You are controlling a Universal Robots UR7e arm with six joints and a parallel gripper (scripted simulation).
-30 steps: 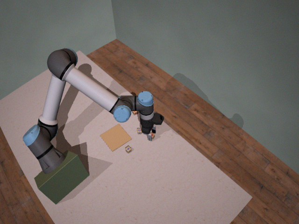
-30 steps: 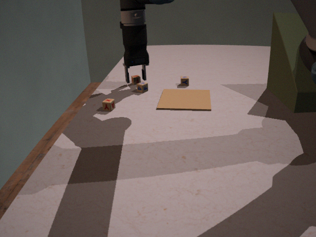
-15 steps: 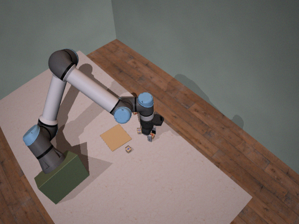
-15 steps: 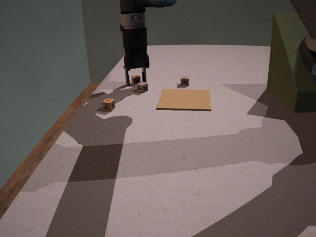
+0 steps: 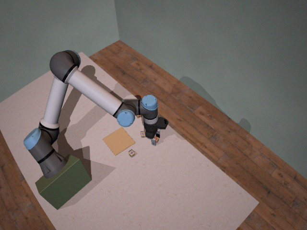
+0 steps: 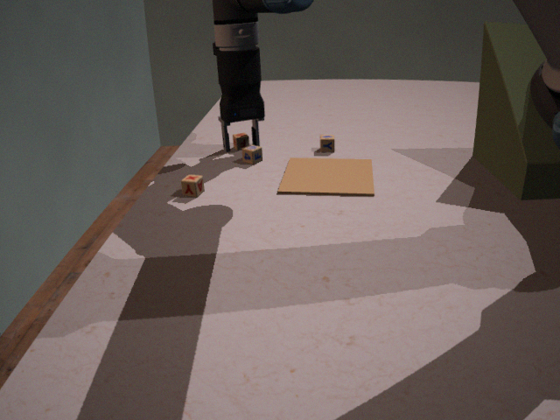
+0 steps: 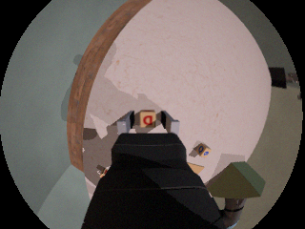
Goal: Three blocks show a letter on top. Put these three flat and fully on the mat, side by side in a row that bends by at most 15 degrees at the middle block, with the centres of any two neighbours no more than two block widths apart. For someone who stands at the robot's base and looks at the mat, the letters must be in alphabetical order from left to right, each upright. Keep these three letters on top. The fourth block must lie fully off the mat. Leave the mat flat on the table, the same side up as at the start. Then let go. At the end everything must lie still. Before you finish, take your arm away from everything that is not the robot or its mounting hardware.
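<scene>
My gripper is now 14 cm past the tan mat, 17 cm to the right of it and 2 cm above it.
</scene>
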